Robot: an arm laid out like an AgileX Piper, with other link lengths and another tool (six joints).
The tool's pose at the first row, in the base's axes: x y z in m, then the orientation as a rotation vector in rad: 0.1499, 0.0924, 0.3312, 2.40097, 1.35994, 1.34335
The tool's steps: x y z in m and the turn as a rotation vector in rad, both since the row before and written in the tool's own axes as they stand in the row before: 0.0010, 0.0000, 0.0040, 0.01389, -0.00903, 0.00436; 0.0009, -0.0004, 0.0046, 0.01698, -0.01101, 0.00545; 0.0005, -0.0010, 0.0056, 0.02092, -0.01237, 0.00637; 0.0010, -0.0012, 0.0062, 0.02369, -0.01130, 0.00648; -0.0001, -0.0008, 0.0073, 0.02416, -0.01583, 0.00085; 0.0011, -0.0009, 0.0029, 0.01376, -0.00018, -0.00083; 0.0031, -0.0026, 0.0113, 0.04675, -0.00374, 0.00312; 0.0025, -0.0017, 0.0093, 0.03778, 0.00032, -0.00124; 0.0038, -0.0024, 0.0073, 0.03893, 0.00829, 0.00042; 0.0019, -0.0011, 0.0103, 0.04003, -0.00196, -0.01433; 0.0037, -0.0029, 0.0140, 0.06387, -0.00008, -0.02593
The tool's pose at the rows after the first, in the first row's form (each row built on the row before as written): 0.1530, 0.0944, 0.3294, 2.41722, 1.36718, 1.32684; 0.1562, 0.0968, 0.3269, 2.43709, 1.37584, 1.30648; 0.1595, 0.0996, 0.3232, 2.46069, 1.38703, 1.28263; 0.1631, 0.1031, 0.3193, 2.48570, 1.40098, 1.25885; 0.1673, 0.1060, 0.3140, 2.50630, 1.42029, 1.22697; 0.1688, 0.1083, 0.3123, -2.51403, -1.43439, -1.22090; 0.1748, 0.1161, 0.3054, -2.48869, -1.44172, -1.16864; 0.1797, 0.1224, 0.2997, -2.46304, -1.45150, -1.13105; 0.1830, 0.1294, 0.2960, -2.42981, -1.45649, -1.10082; 0.1881, 0.1358, 0.2893, -2.39802, -1.48413, -1.06184; 0.1936, 0.1463, 0.2805, -2.34213, -1.52924, -1.00376
